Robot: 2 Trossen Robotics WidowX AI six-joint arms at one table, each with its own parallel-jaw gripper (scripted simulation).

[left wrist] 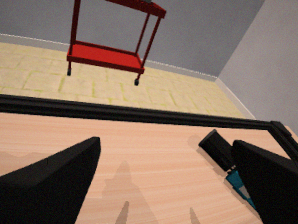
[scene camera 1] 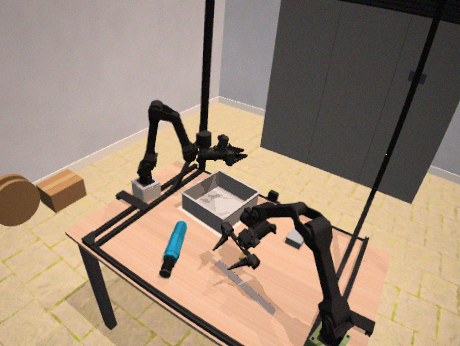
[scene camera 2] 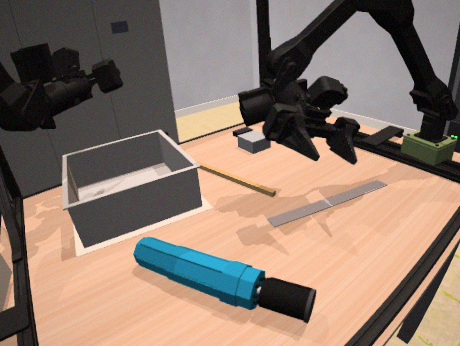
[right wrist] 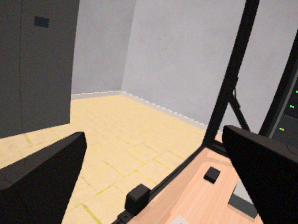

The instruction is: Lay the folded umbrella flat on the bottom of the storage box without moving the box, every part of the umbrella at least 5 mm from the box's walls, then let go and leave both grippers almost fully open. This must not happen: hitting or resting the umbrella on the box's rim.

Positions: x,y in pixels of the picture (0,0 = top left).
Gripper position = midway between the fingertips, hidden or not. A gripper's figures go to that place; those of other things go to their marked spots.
Scene:
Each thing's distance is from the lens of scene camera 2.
left gripper (scene camera 2: 337,161): 47 cm
right gripper (scene camera 2: 105,76): 74 cm

